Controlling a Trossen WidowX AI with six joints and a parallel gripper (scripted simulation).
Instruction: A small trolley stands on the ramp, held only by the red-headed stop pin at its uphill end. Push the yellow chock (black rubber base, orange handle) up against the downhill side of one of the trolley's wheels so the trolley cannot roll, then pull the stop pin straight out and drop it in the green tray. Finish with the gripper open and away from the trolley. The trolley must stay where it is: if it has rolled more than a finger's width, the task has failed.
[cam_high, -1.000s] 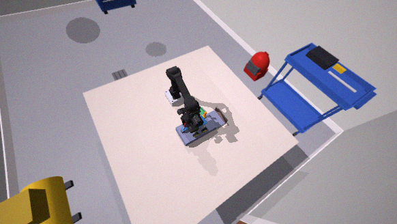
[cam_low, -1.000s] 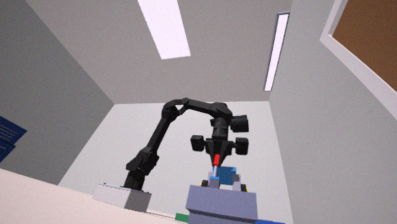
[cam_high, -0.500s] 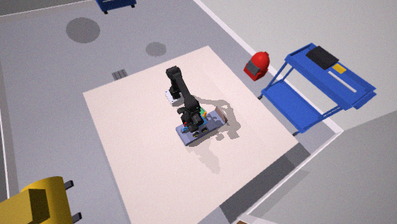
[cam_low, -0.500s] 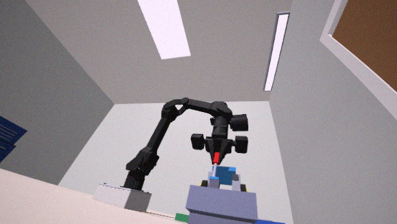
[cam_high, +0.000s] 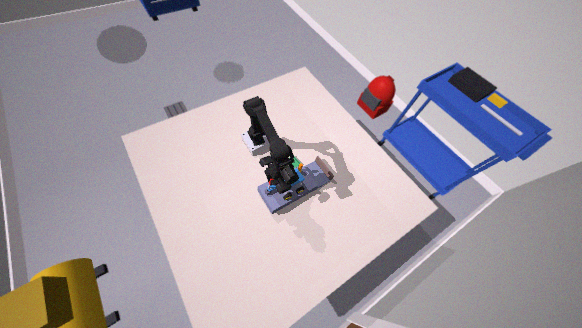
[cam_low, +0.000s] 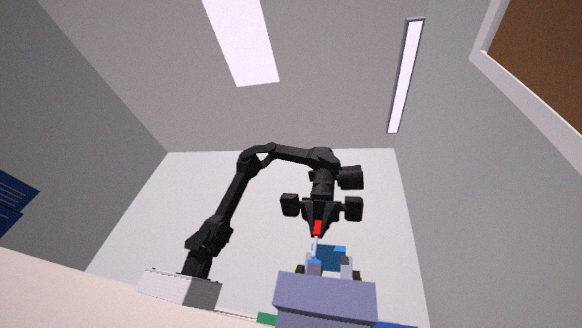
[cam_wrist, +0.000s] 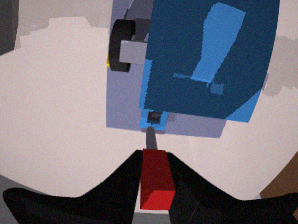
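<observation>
Right now the green tray is 17 cm below my gripper tip, 16 cm to the left of it and 13 cm behind it. Also, from my gripper tip: blue trolley 9 cm to the left, 5 cm below, 1 cm ahead; then red-headed stop pin right at my gripper tip; then ramp 12 cm below, 9 cm to the left, 1 cm ahead.
</observation>
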